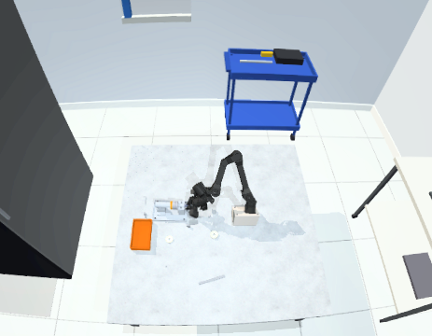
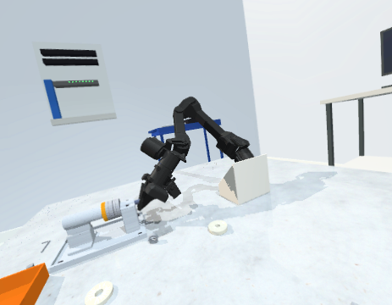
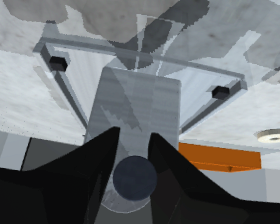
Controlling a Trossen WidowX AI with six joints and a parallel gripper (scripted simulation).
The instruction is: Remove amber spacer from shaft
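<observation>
The grey spacer is 7 cm ahead of my gripper tip and 2 cm above it. From my gripper tip the other things lie so: amber spacer 9 cm ahead, 2 cm above, 1 cm to the left; then orange tray 26 cm ahead, 20 cm to the left, 5 cm below.
</observation>
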